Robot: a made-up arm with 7 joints.
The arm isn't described. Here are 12 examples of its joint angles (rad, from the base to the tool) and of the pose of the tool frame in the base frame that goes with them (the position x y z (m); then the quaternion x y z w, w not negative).
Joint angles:
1: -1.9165 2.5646 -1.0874 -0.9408 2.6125 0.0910 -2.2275
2: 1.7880 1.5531 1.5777 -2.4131 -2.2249 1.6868 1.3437
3: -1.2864 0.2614 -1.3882 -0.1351 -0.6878 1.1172 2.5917
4: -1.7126 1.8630 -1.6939 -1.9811 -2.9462 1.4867 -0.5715
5: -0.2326 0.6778 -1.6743 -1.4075 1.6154 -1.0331 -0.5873
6: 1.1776 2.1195 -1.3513 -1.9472 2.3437 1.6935 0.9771
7: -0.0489 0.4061 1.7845 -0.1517 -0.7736 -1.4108 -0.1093
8: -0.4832 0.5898 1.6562 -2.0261 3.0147 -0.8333 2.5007
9: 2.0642 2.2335 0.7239 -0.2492 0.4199 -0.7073 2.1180
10: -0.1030 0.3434 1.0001 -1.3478 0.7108 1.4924 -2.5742
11: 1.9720 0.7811 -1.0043 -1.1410 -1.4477 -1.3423 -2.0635
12: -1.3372 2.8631 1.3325 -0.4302 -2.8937 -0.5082 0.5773
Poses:
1: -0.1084 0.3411 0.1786 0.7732 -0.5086 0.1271 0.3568
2: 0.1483 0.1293 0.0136 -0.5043 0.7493 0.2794 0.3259
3: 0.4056 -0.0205 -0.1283 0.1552 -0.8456 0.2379 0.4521
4: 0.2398 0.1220 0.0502 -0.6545 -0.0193 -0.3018 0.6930
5: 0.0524 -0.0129 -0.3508 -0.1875 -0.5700 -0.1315 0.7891
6: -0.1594 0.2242 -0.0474 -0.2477 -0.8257 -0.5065 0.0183
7: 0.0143 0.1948 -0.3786 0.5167 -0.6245 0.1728 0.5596
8: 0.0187 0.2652 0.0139 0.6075 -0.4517 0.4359 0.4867
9: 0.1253 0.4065 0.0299 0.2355 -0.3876 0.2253 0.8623
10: 0.1517 0.2706 -0.1863 0.1550 -0.2736 -0.6811 0.6612
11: -0.3803 -0.0376 0.0284 -0.2272 -0.8251 -0.4997 0.1338
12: -0.3715 0.1249 0.1627 0.8535 0.1057 0.3694 0.3521
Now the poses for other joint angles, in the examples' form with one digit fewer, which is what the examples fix.
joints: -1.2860 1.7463 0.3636 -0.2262 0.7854 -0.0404 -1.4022
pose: 0.067 0.386 0.168 0.737 -0.468 0.205 0.444
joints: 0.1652 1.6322 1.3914 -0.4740 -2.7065 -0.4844 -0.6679
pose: 0.013 0.406 0.120 0.373 0.611 -0.643 0.271
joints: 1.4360 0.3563 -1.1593 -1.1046 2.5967 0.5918 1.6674
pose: -0.315 -0.131 -0.181 -0.242 -0.469 -0.727 0.440
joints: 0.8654 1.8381 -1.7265 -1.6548 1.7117 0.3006 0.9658
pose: -0.218 0.230 -0.062 0.347 0.485 0.534 0.600
